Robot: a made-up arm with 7 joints. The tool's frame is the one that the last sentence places. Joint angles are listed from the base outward.
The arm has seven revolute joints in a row. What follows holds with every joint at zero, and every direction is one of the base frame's. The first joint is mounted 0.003 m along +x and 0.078 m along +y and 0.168 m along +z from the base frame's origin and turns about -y. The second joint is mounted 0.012 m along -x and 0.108 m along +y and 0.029 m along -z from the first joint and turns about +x. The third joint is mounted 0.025 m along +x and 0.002 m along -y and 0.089 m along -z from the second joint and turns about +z. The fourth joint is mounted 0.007 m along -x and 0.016 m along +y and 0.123 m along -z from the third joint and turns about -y. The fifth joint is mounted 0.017 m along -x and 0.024 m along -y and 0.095 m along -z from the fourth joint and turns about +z. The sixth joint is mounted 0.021 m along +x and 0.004 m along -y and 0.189 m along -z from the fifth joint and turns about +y. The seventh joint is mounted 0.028 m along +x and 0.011 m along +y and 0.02 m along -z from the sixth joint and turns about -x. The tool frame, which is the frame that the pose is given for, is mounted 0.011 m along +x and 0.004 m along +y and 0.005 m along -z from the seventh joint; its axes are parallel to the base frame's.
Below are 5 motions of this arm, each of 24 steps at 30 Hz.
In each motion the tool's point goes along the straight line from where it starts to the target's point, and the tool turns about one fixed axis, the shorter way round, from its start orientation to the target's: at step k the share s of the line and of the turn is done. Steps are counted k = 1, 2, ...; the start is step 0. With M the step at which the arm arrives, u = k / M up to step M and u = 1 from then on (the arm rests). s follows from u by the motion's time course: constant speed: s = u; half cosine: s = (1 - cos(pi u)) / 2; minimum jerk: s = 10 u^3 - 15 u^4 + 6 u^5.
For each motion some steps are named. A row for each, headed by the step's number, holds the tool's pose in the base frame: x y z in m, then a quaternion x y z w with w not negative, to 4 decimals.
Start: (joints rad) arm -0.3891 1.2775 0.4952 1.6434 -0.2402 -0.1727 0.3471
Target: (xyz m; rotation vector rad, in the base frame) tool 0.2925 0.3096 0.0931 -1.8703 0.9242 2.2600
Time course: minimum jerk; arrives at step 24
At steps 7, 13, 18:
7: 0.2795 0.3512 0.1056 0.4550 -0.4479 -0.6242 0.4503
13: 0.2860 0.3303 0.0993 0.5521 -0.3882 -0.7056 0.2157
18: 0.2909 0.3147 0.0946 0.5981 -0.3242 -0.7323 0.0285

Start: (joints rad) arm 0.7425 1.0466 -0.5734 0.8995 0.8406 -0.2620 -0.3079
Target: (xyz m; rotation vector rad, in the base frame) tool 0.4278 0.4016 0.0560 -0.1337 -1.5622 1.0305
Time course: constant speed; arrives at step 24
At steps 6, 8, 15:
6: 0.3915 0.4552 0.0957 0.2182 -0.7378 0.1937 0.6087
8: 0.3956 0.4493 0.0913 0.1884 -0.7356 0.2235 0.6111
15: 0.4097 0.4284 0.0759 0.0819 -0.7176 0.3242 0.6110

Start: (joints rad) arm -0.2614 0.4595 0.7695 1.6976 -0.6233 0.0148 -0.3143
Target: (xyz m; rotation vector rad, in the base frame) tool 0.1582 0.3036 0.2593 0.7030 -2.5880 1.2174
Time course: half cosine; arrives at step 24
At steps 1, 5, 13, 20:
1: 0.2229 0.4056 0.0371 0.6902 -0.5145 -0.0782 0.5027
5: 0.2165 0.3954 0.0592 0.6650 -0.5750 -0.0255 0.4759
13: 0.1865 0.3481 0.1623 0.4832 -0.7914 0.2162 0.3056
20: 0.1626 0.3105 0.2444 0.2787 -0.8701 0.3846 0.1318

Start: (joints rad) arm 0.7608 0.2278 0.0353 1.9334 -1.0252 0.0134 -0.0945
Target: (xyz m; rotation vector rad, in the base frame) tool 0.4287 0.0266 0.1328 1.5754 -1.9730 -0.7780
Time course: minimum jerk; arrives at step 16
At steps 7, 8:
7: 0.3449 0.1087 0.2246 0.5792 -0.7739 -0.1771 0.1853
8: 0.3607 0.0932 0.2073 0.5797 -0.7655 -0.1977 0.1973

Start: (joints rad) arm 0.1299 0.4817 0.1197 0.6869 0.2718 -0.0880 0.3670
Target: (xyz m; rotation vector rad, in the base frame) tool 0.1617 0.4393 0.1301 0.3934 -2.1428 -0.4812
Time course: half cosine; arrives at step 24
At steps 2, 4, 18, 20, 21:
2: 0.2770 0.4191 -0.1789 0.0361 -0.4853 0.0114 0.8735
4: 0.2712 0.4201 -0.1632 0.0431 -0.5107 0.0003 0.8587
18: 0.1789 0.4363 0.0841 0.1431 -0.8253 -0.1662 0.5203
20: 0.1696 0.4379 0.1090 0.1515 -0.8465 -0.1813 0.4771
21: 0.1662 0.4385 0.1181 0.1545 -0.8536 -0.1867 0.4610

